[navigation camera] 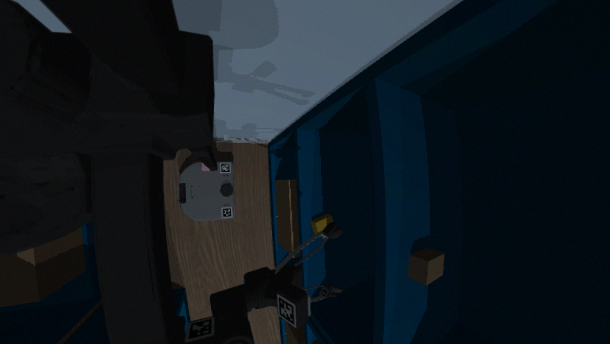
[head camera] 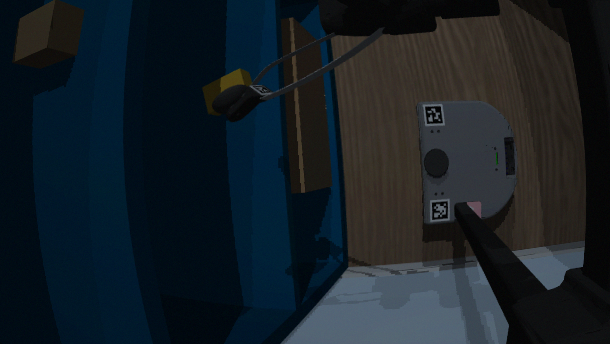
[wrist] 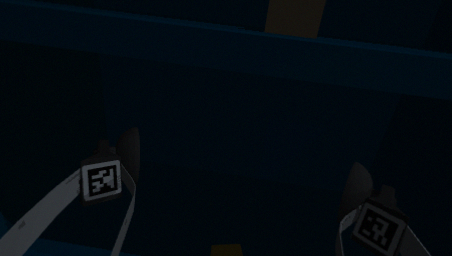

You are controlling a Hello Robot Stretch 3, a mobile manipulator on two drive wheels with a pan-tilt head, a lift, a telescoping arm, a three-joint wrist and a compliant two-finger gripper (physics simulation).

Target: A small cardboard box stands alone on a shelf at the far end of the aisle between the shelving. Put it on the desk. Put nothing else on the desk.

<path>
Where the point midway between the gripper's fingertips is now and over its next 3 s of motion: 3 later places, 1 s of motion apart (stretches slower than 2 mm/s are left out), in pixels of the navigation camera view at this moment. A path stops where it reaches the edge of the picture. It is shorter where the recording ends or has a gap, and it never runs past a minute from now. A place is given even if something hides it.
The gripper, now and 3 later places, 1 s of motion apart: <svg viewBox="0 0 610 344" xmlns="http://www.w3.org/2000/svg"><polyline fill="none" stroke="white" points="339,257 373,275 389,287 385,297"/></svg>
</path>
